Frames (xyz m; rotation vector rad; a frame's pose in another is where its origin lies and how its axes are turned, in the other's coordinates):
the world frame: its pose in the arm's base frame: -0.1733 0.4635 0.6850 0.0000 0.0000 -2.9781
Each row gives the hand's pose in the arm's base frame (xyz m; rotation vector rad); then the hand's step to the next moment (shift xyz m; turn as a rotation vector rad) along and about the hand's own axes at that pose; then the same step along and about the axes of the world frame.
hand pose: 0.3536 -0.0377 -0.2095 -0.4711 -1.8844 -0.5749
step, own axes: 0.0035 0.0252 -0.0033 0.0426 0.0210 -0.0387
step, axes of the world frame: -0.0183 -0.0158 0.0086 -0.0243 0.0075 0.0558
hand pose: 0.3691 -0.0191 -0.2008 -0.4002 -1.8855 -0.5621
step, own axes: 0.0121 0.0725 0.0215 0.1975 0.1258 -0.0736
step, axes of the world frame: -0.0282 -0.0687 0.0186 -0.0599 -0.0574 0.2310
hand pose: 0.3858 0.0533 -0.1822 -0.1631 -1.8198 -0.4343
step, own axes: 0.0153 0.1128 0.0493 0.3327 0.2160 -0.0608
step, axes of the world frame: -0.0083 -0.1209 0.0266 -0.0508 -0.1327 0.3753
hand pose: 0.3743 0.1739 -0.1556 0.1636 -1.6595 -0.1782
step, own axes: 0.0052 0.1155 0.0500 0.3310 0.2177 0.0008
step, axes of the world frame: 0.0314 -0.1194 0.0250 0.0090 -0.1458 0.3683
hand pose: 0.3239 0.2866 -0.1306 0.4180 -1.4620 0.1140
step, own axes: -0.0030 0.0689 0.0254 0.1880 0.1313 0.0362
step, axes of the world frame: 0.0370 -0.0623 0.0125 0.0415 -0.0836 0.2126
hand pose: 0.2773 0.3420 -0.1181 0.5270 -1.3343 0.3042
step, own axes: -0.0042 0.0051 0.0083 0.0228 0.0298 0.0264
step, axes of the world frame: 0.0102 -0.0020 -0.0019 0.0300 -0.0144 0.0315
